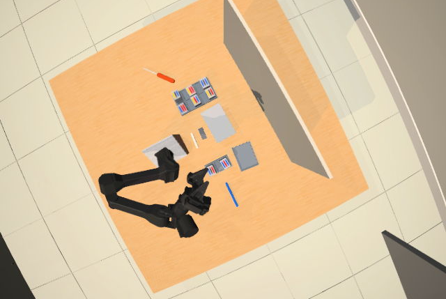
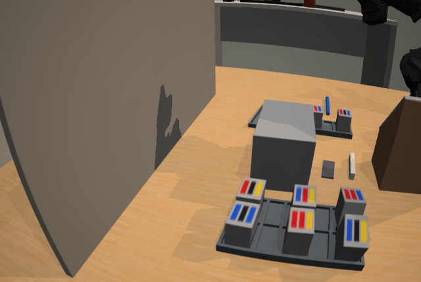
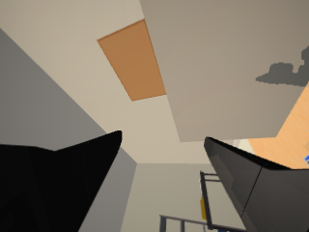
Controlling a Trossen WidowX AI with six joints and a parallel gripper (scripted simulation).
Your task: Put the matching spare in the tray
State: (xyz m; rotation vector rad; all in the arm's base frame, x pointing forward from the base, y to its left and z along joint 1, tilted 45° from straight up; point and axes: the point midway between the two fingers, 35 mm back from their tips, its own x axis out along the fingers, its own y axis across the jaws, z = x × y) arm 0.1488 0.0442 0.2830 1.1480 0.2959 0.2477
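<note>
My gripper tip is 350 mm above the red-black-yellow spare, 280 mm to the right of it and 170 mm short of it. From my gripper tip the other things lie so: tall grey panel (360 mm ahead, 160 mm below, 120 mm to the left); then grey mounted unit (340 mm below, 150 mm to the left, 130 mm ahead); then small rack (380 mm below, 40 mm to the right, 10 mm ahead).
</note>
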